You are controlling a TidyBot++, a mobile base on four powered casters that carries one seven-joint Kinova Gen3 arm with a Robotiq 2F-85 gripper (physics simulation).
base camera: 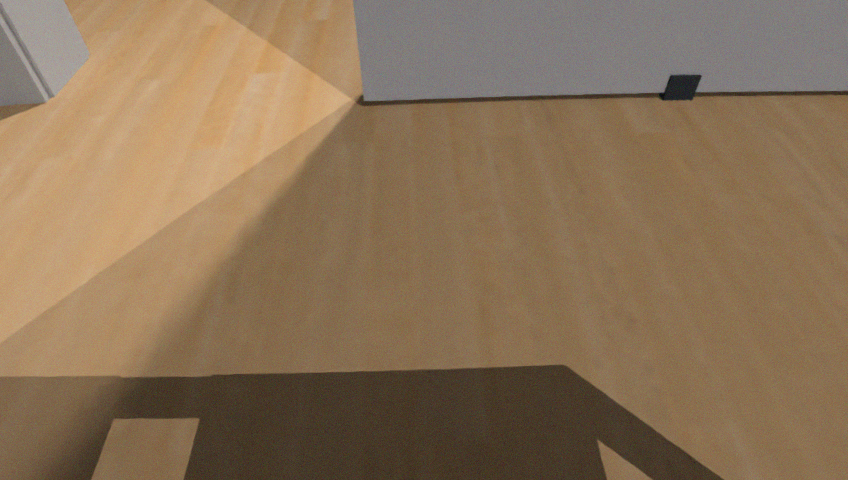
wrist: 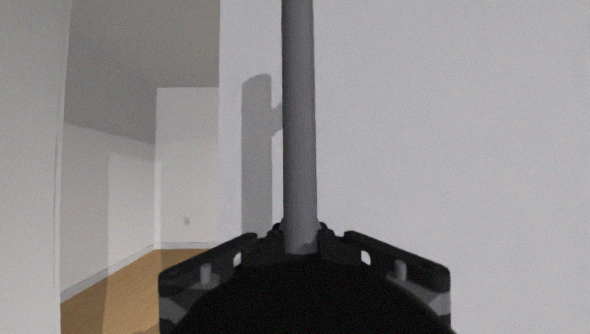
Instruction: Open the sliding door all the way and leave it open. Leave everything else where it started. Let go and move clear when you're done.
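Places are measured from the arm's base along level axes (x left, y ahead, z down), in millimetres.
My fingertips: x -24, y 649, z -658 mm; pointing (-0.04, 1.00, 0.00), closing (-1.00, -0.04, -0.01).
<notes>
Ahead of a thing's pixels: the offset from my fingertips to its top centre. "pt": to the spot under its first point. Level surfaces: height alone.
The sliding door (base camera: 505, 47) (wrist: 450, 125) is a plain light grey panel. In the base camera view its lower part stands at the upper right, with its left edge beside an opening onto lit floor. In the wrist view it fills the right side, and a gap to a room beyond shows left of its edge. A grey vertical bar handle @[pt dz -88, dx +2, dy -55 mm] (wrist: 299, 125) stands in front of the door and casts a shadow on it. My gripper (wrist: 299, 227) is shut on the handle, one dark finger on each side. The gripper does not show in the base camera view.
A white wall end or frame (base camera: 50, 47) stands at the upper left of the base camera view. A wall (wrist: 30, 150) stands left of the gap in the wrist view. A small dark block @[pt dz +1035, dx -313, dy +16 mm] (base camera: 681, 87) sits at the door's bottom edge. Wooden floor @[dz +1054 mm] (base camera: 446, 237) lies before the door.
</notes>
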